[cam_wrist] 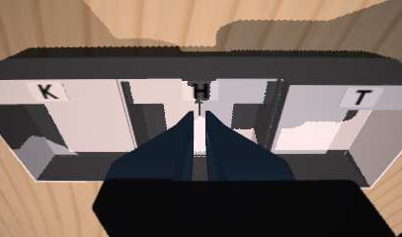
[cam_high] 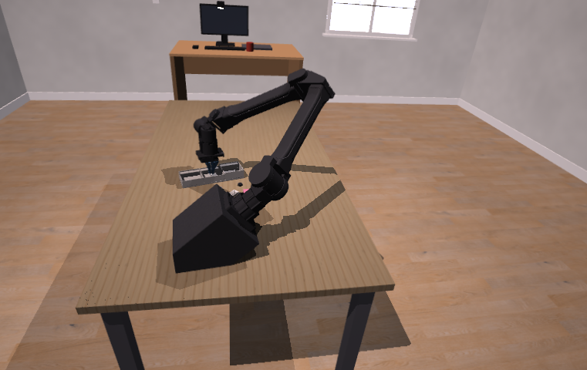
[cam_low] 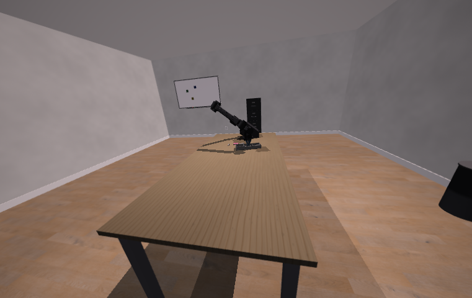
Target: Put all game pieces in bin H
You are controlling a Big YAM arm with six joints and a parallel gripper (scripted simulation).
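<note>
Right now the grey three-bin tray is 1 cm behind my hand and 1 cm below it. From my hand the other things lie so: small dark object (8 cm behind, 11 cm to the right, 2 cm below); then black battery (11 cm behind, 1 cm to the right, 2 cm below); then white domino (14 cm behind, 7 cm to the right, 2 cm below).
</note>
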